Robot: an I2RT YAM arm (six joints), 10 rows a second.
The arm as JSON. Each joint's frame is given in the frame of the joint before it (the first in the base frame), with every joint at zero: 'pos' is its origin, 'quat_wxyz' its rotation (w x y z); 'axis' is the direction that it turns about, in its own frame. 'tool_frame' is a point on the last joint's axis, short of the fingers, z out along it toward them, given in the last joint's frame.
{
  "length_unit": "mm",
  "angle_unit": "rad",
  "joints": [
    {
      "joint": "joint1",
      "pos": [
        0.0,
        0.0,
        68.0
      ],
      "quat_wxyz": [
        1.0,
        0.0,
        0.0,
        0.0
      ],
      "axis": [
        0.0,
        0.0,
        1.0
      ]
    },
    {
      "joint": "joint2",
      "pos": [
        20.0,
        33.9,
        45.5
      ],
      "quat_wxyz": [
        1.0,
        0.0,
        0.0,
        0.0
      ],
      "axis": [
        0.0,
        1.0,
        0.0
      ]
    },
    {
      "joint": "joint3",
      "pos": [
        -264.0,
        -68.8,
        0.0
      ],
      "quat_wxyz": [
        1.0,
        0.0,
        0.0,
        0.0
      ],
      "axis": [
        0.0,
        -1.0,
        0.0
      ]
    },
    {
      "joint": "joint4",
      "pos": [
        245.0,
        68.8,
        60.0
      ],
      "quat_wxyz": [
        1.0,
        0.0,
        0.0,
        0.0
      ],
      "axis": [
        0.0,
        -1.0,
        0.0
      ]
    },
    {
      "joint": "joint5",
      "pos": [
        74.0,
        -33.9,
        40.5
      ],
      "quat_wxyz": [
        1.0,
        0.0,
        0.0,
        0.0
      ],
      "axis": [
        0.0,
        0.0,
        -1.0
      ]
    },
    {
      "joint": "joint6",
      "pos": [
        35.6,
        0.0,
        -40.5
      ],
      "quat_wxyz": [
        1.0,
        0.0,
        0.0,
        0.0
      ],
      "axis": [
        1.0,
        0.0,
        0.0
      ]
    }
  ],
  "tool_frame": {
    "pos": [
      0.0,
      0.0,
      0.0
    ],
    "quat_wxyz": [
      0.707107,
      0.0,
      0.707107,
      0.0
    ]
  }
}
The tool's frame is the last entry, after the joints.
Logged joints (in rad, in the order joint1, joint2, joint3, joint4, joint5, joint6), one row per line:
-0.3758 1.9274 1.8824 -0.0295 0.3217 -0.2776
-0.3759 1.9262 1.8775 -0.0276 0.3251 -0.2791
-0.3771 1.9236 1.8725 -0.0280 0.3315 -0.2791
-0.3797 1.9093 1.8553 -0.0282 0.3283 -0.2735
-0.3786 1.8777 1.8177 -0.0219 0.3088 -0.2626
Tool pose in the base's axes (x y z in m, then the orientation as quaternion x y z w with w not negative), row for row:
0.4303 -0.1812 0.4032 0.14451 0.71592 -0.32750 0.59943
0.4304 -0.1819 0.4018 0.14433 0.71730 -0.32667 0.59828
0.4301 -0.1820 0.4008 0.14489 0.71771 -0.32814 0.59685
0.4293 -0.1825 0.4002 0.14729 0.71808 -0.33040 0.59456
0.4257 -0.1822 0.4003 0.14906 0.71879 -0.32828 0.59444
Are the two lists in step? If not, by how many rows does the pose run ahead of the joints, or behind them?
The pose runs 1 row behind the joints: the pose in row i belongs to the joints in row i - 1.
